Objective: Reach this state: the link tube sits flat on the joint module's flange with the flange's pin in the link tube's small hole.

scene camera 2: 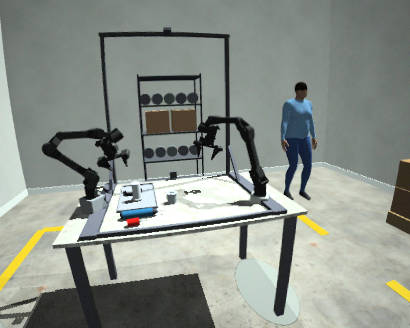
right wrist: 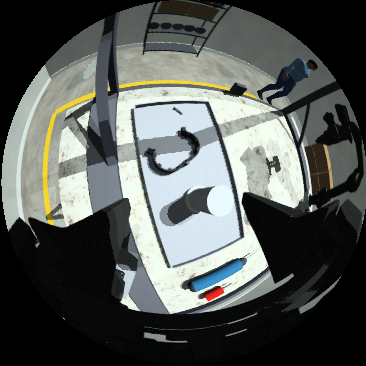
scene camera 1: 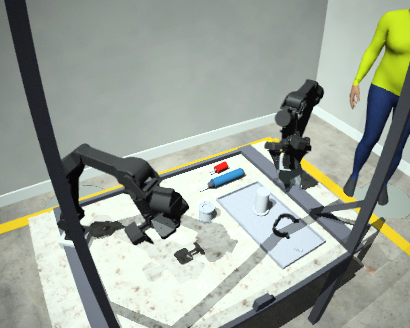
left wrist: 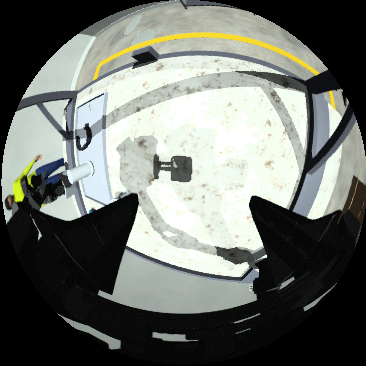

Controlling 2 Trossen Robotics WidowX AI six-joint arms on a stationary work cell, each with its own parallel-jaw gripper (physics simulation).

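Frame: origin at the left arm's base, x right, y ahead, z up, level; centimetres.
Seen in the pictures: left gripper, between the fingertips: (scene camera 2: 204, 158) (right wrist: 316, 140) (left wrist: 196, 200); right gripper, between the fingertips: (scene camera 2: 119, 168) (right wrist: 186, 201) (scene camera 1: 287, 169) (left wrist: 45, 175); left arm's base, origin of its link: (scene camera 2: 260, 194) (right wrist: 309, 199) (left wrist: 265, 262); right arm's base, origin of its link: (scene camera 2: 92, 196) (scene camera 1: 290, 164) (left wrist: 61, 186).
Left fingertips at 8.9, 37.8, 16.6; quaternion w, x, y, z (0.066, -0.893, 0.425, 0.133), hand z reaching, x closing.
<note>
Offsets run from my left fingertips to a thing's middle, as dx, dy, dz. "*": to the spot under its first point.
The link tube @[-33.5, +30.3, -14.3] (scene camera 1: 262, 200) (scene camera 2: 136, 190) (left wrist: 81, 171) (right wrist: 220, 201), a white cylinder with a wider foot, stands upright on the grey-blue tray. The joint module @[-28.2, +9.1, -16.8] (scene camera 1: 206, 212) (scene camera 2: 171, 197), a short pale cylinder, stands on the table beside the tray; in the left wrist view a finger mostly hides it. The flange pin and the tube's small hole cannot be made out. My right gripper (scene camera 1: 292, 183) (scene camera 2: 114, 162) (right wrist: 186, 201) is open and empty, above the tray side, apart from the link tube. My left gripper (scene camera 1: 151, 234) (scene camera 2: 206, 154) (left wrist: 196, 200) is open and empty, high above the table.
The tray (scene camera 1: 235, 205) (right wrist: 190, 245) also holds a black curved cable-like piece @[* -23.1, +35.7, -17.5] (scene camera 1: 277, 227) (right wrist: 196, 150) and a small part @[-14.2, +43.9, -19.2] (scene camera 1: 298, 249) (right wrist: 177, 111). A blue tool @[-49.3, +13.2, -18.0] (scene camera 1: 227, 178) (right wrist: 217, 275) and a red tool @[-57.8, +11.2, -18.3] (scene camera 1: 220, 167) (right wrist: 214, 293) lie beside it. Frame posts rise at the table's edges.
</note>
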